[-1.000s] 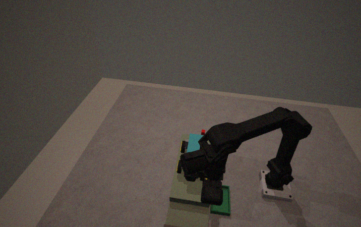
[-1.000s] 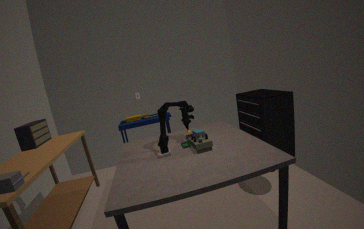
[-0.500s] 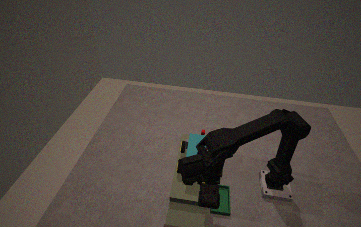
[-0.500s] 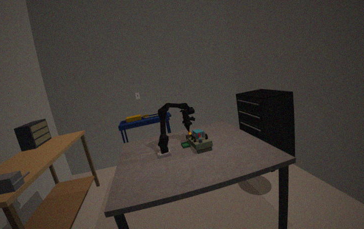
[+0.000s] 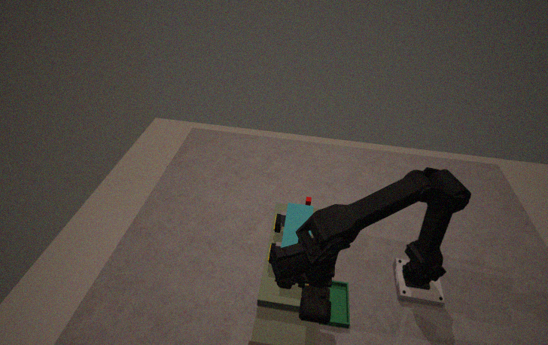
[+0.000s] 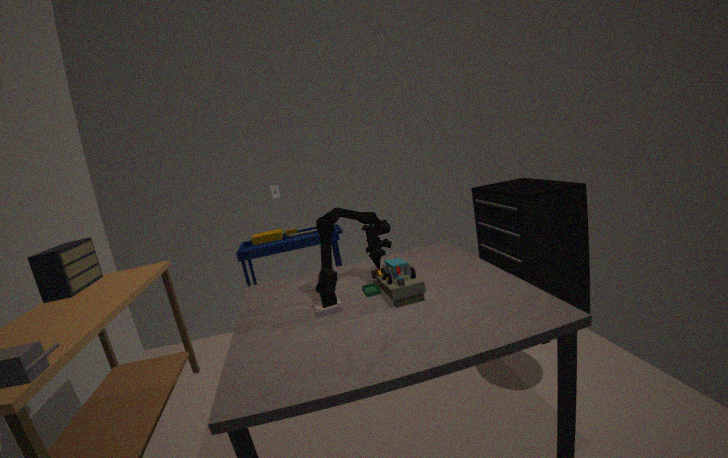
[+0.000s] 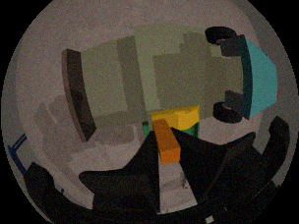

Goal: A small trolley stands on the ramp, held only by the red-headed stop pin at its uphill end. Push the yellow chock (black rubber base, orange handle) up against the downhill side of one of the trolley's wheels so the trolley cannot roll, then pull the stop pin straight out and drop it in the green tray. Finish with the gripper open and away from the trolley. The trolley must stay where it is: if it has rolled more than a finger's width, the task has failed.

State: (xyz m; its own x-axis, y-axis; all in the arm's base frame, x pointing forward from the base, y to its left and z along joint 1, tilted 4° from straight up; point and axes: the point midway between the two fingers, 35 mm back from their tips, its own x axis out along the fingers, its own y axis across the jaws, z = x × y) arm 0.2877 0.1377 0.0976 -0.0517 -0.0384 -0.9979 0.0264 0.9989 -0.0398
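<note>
Now: gripper tip 26 cm to the left of the red-headed stop pin, 3 cm below it and 3 cm short of it. Round my gripper tip: lower ramp step (10 cm below, 6 cm ahead, 5 cm to the left); yellow chock (2 cm to the right, 1 cm below); green tray (10 cm below, 6 cm behind, 4 cm to the right).
</note>
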